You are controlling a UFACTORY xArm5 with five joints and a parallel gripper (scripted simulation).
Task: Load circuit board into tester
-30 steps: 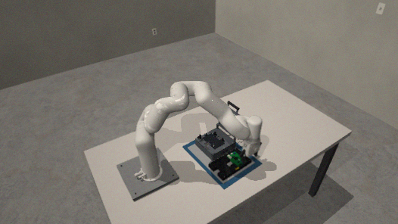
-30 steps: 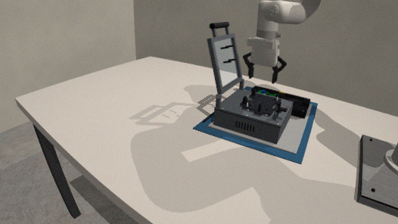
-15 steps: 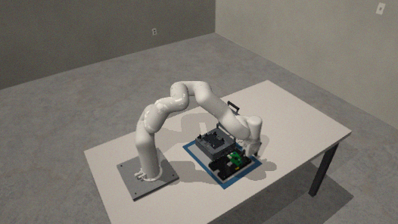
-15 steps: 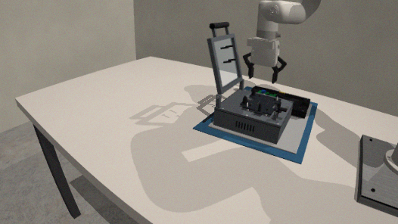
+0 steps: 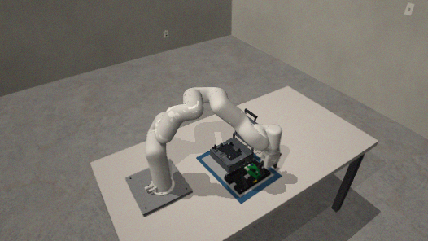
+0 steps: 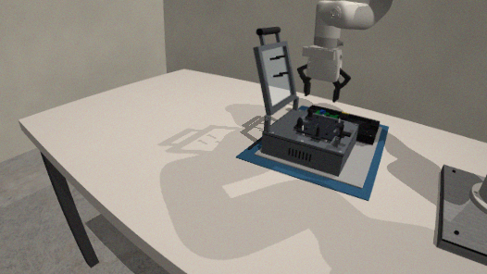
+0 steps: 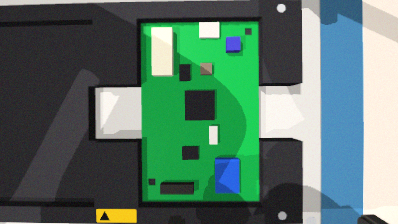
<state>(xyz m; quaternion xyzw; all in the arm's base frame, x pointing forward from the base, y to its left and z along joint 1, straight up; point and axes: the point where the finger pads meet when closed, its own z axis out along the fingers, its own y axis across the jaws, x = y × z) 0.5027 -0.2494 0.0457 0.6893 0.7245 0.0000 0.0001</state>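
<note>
My hand is 7 cm to the right of the green circuit board, 4 cm past it and 4 cm above it. From my hand the other things lie so: dark nest (24 cm to the left, 8 cm behind, 1 cm above); tester lid (24 cm to the left, 12 cm above, 4 cm ahead).
</note>
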